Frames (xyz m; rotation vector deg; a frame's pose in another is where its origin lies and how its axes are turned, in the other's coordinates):
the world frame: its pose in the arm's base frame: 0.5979 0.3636 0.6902 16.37 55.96 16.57
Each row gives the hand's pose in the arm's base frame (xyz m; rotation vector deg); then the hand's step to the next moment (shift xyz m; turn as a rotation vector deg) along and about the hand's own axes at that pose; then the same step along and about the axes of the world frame.
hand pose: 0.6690 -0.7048 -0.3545 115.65 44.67 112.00
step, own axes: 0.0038 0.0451 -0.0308 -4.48 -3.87 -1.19
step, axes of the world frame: -0.0482 -0.0258 0.0025 3.63 -1.24 -4.66
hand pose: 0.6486 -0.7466 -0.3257 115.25 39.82 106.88
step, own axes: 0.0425 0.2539 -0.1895 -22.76 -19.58 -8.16
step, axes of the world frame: -0.3017 -0.1055 -0.0040 17.07 -6.22 -25.26
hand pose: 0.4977 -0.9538 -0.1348 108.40 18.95 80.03
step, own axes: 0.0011 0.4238 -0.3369 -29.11 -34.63 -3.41
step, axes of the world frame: -0.5226 0.0263 -0.1389 33.40 -8.22 -29.59
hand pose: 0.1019 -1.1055 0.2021 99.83 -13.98 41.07
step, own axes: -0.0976 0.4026 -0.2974 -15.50 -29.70 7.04
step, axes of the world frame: -0.3882 0.2804 -0.1752 28.48 -13.57 -13.28
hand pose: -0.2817 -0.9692 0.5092 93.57 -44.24 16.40
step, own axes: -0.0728 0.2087 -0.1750 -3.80 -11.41 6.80
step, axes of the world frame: -0.1318 0.2428 -0.0562 9.36 -9.39 -3.89
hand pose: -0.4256 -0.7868 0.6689 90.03 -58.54 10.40
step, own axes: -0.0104 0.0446 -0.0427 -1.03 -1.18 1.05
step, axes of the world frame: -0.0230 0.0582 -0.0007 1.08 -1.08 -1.11
